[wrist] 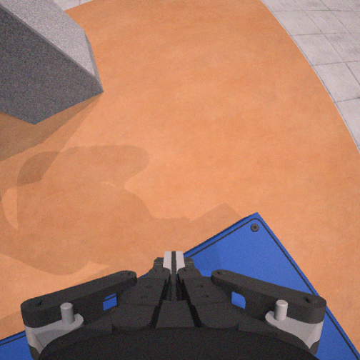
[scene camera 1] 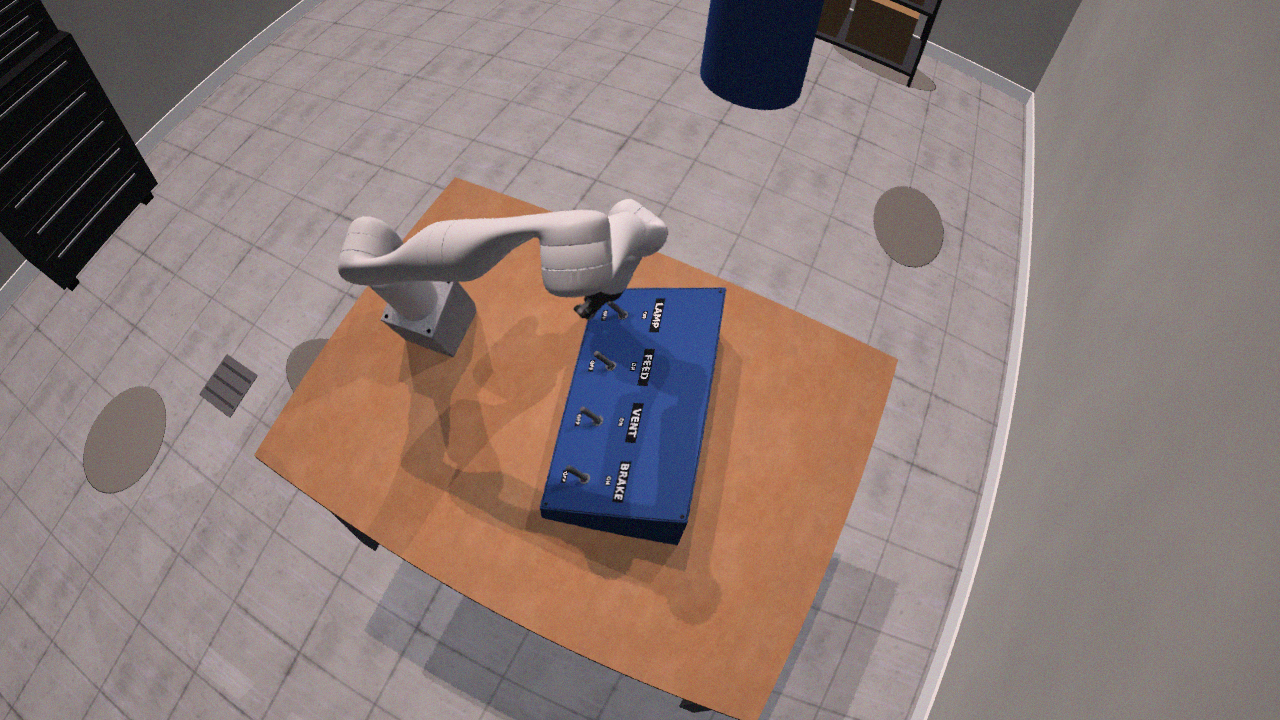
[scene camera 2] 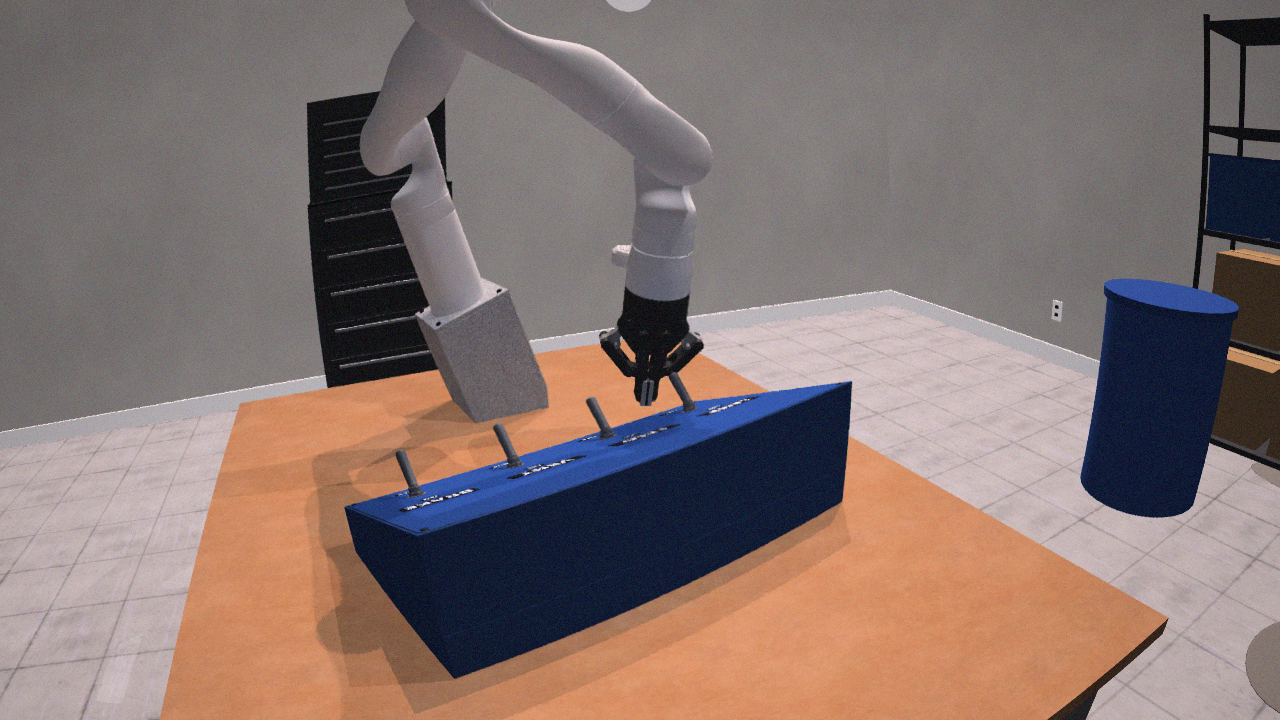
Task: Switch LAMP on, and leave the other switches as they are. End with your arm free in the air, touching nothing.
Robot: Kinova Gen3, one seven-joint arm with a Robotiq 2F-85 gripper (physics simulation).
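Places are measured from the arm's base along level axes (x ahead, y left, z up), in metres.
Pixels of known places: gripper, fingertip midpoint: (scene camera 1: 587, 315) (scene camera 2: 644, 402); arm's base, link origin: (scene camera 1: 416, 298) (scene camera 2: 459, 302).
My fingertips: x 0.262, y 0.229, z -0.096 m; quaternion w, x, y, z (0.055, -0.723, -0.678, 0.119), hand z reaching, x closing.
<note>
Ahead of a thing's pixels: the offset from my fingertips to its top centre. Level surfaces: height alone.
The blue switch box (scene camera 1: 680, 447) (scene camera 2: 644, 519) (wrist: 260, 250) carries a row of levers. The LAMP lever @[0.044 m ahead, 0.036 m left, 0.046 m up] (scene camera 1: 617, 309) (scene camera 2: 682, 392) leans to its OFF side. The FEED lever @[0.096 m ahead, 0.072 m right, 0.046 m up] (scene camera 1: 605, 360) (scene camera 2: 597, 417), VENT lever @[0.148 m ahead, 0.180 m right, 0.046 m up] (scene camera 1: 589, 417) (scene camera 2: 507, 445) and BRAKE lever @[0.200 m ahead, 0.288 m right, 0.046 m up] (scene camera 1: 577, 475) (scene camera 2: 407, 472) lean to OFF too. My gripper (scene camera 1: 584, 311) (scene camera 2: 646, 399) (wrist: 173, 262) is shut and empty, pointing down on the OFF side of the LAMP lever, near the box's edge toward the arm base. Scene camera 2 shows a small gap to the lever. The wrist view does not show the LAMP lever.
The box stands on the orange-brown table @[0.079 m down] (scene camera 1: 787, 501) (scene camera 2: 895, 573) (wrist: 210, 110). The arm's grey base block (scene camera 1: 452, 322) (scene camera 2: 487, 358) (wrist: 45, 65) stands on the table on the levers' OFF side. A blue barrel (scene camera 1: 760, 53) (scene camera 2: 1154, 402) and a black drawer cabinet (scene camera 1: 67, 161) (scene camera 2: 366, 259) stand beyond the table.
</note>
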